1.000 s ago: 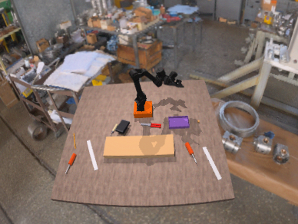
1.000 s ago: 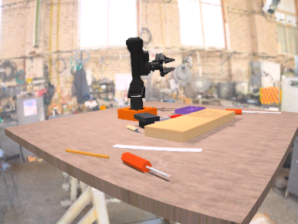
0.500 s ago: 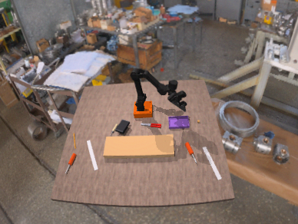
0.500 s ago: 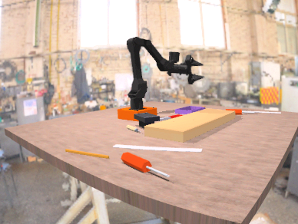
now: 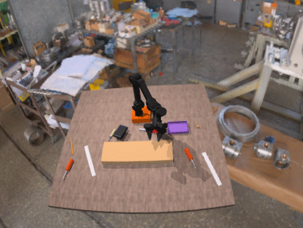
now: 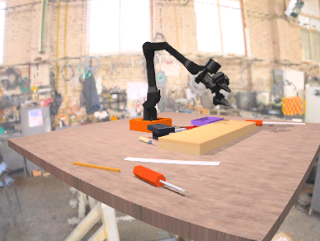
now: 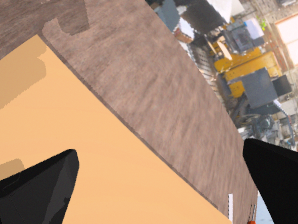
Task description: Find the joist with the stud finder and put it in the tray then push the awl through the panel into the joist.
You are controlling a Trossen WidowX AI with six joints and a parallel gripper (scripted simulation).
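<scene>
Right now the black stud finder is 200 mm behind my gripper tip, 270 mm to the right of it and 140 mm below it. Round my gripper tip: purple tray (250 mm behind, 180 mm to the left, 140 mm below); then awl (170 mm behind, 360 mm to the right, 150 mm below); then yellow pencil (60 mm behind, 690 mm to the right, 150 mm below).
</scene>
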